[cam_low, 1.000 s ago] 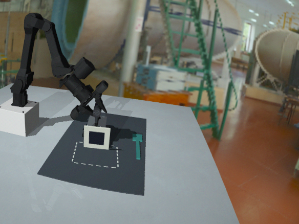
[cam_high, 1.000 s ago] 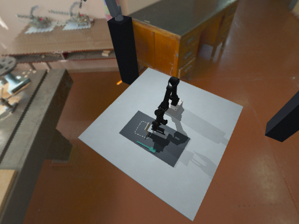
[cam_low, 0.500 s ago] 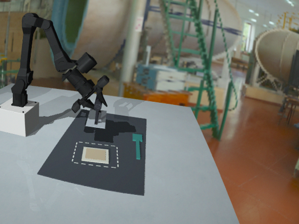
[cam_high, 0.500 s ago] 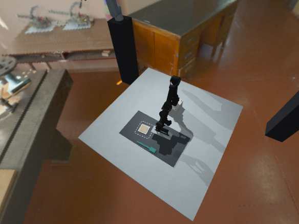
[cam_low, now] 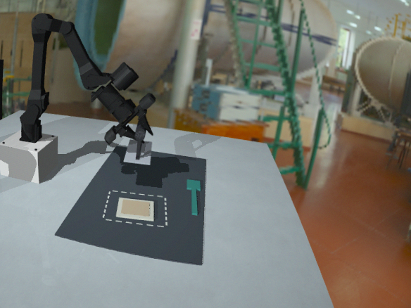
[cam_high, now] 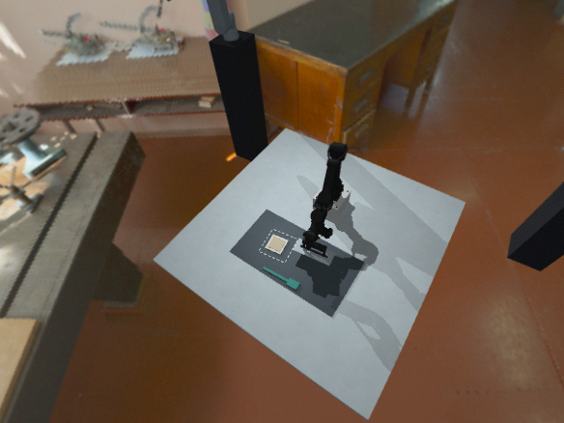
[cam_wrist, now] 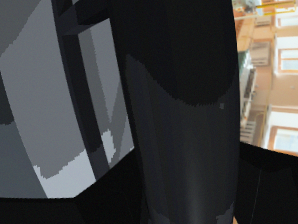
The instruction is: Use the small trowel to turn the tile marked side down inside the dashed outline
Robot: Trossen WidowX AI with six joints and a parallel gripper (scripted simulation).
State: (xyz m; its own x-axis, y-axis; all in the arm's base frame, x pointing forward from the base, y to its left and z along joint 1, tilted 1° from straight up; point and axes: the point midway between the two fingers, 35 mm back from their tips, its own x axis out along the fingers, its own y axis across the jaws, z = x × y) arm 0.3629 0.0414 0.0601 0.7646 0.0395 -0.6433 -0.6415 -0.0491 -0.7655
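Now: the black-handled float 30 mm behind my gripper tip and 10 mm below it. The rest, counted from my gripper tip: dark mat: 150 mm below, 70 mm to the right, 10 mm ahead; then teal trowel: 150 mm ahead, 120 mm below, 60 mm to the right; then tile: 200 mm to the right, 120 mm below, 10 mm behind.
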